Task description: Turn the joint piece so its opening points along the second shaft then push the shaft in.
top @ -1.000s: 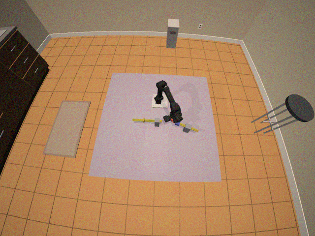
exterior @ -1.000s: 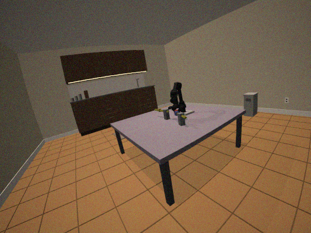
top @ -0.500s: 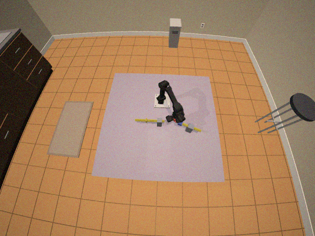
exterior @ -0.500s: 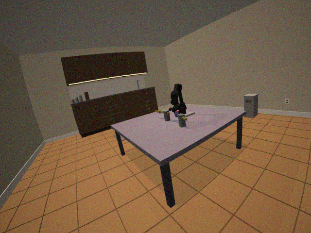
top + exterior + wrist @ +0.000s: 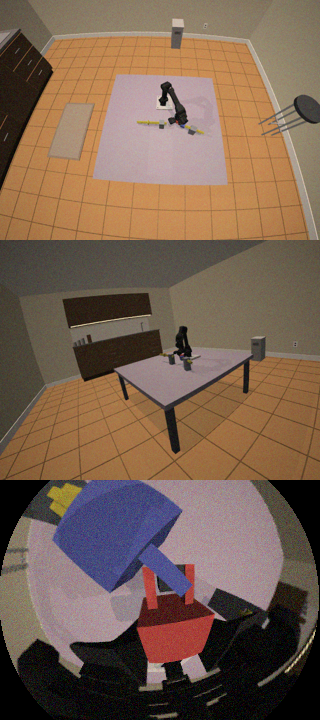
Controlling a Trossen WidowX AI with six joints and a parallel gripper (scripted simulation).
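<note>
The red square joint piece lies 40 mm above my gripper tip, 10 mm to the left of it and 10 mm ahead of it.
</note>
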